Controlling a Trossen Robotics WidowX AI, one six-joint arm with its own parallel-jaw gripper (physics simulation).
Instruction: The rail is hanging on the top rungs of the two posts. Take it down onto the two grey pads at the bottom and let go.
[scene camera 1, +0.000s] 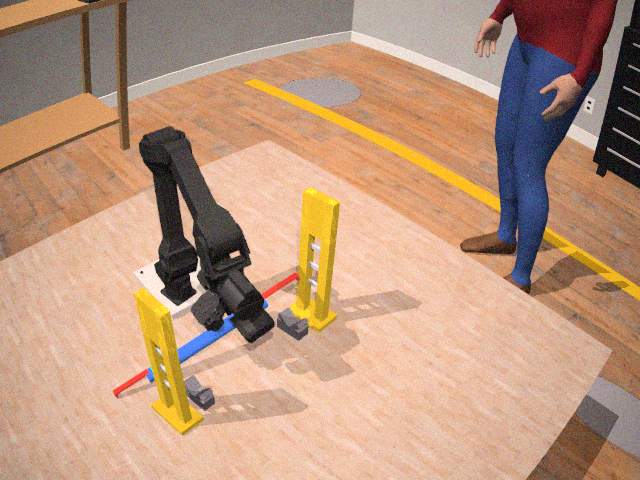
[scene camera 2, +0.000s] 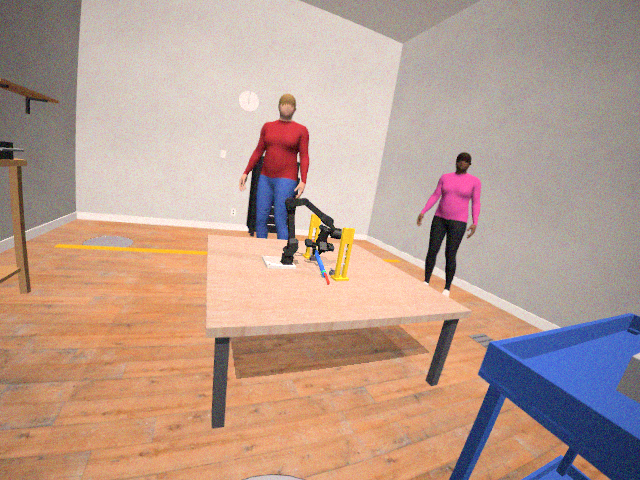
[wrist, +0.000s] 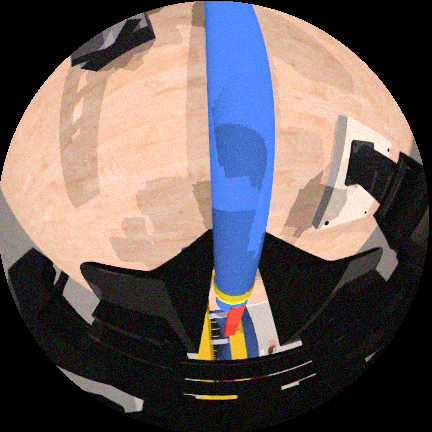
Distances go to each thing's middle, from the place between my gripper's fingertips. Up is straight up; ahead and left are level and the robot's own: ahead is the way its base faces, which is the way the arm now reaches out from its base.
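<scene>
Blue rail (wrist: 241, 131): my hand 2 cm past it, 10 cm to the left of it.
</scene>
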